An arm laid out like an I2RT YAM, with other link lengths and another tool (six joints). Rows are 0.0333 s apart.
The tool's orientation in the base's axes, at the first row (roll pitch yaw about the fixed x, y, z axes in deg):
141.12 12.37 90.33
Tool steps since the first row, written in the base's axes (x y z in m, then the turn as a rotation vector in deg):
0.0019 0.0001 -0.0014 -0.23 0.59 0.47
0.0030 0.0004 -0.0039 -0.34 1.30 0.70
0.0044 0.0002 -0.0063 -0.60 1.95 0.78
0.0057 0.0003 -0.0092 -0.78 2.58 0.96
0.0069 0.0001 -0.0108 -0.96 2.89 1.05
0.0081 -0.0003 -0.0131 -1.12 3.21 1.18
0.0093 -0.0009 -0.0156 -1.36 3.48 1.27
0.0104 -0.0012 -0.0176 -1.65 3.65 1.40
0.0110 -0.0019 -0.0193 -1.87 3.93 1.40
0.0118 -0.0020 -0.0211 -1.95 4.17 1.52
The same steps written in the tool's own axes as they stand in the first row. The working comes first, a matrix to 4 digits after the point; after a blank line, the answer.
The tool's axes in the first row as the columns of a matrix, in the base's axes (used below as rounded here):
-0.0056 0.7777 0.6286
0.9768 0.1389 -0.1631
-0.2142 0.6131 -0.7604

0.0004 0.0006 0.0022 0.48 0.19 -0.60
0.0012 0.0000 0.0048 1.12 0.35 -0.96
0.0015 -0.0004 0.0075 1.74 0.28 -1.29
0.0022 -0.0012 0.0105 2.32 0.34 -1.64
0.0024 -0.0012 0.0125 2.60 0.30 -1.87
0.0025 -0.0018 0.0151 2.89 0.30 -2.12
0.0024 -0.0025 0.0179 3.13 0.20 -2.39
0.0025 -0.0029 0.0201 3.27 0.08 -2.70
0.0022 -0.0035 0.0219 3.55 -0.05 -2.88
0.0025 -0.0040 0.0238 3.76 -0.01 -3.06

